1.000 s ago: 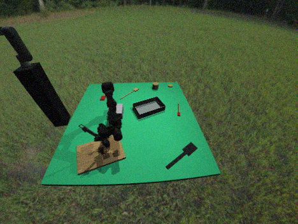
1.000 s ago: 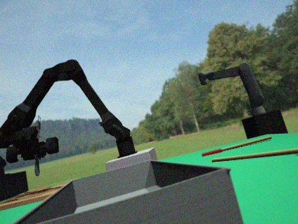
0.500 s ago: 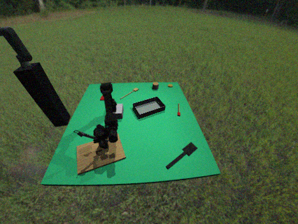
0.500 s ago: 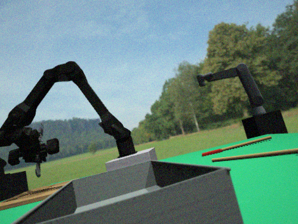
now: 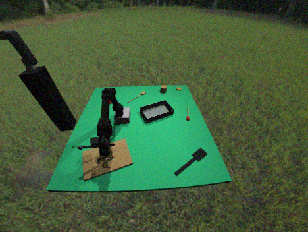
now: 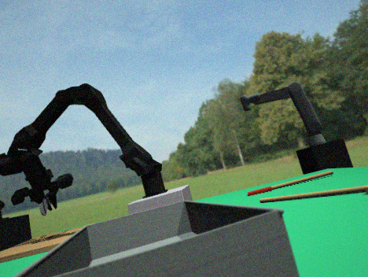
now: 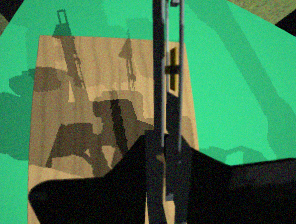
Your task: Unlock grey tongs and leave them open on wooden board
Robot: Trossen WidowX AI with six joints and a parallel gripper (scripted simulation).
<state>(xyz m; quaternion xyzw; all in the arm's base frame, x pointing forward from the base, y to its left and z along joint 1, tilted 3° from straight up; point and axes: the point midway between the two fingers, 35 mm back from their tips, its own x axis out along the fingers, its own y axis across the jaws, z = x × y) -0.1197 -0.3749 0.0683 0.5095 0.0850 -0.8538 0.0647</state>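
My gripper tip is 100 mm above the wooden board, 20 mm to the left of it and 20 mm short of it. From my gripper tip the other things lie so: black spatula: 670 mm ahead, 170 mm to the right, 100 mm below; then yellow lock piece: 60 mm above, 30 mm behind, 10 mm to the right; then roasting tin: 510 mm ahead, 410 mm to the left, 80 mm below.
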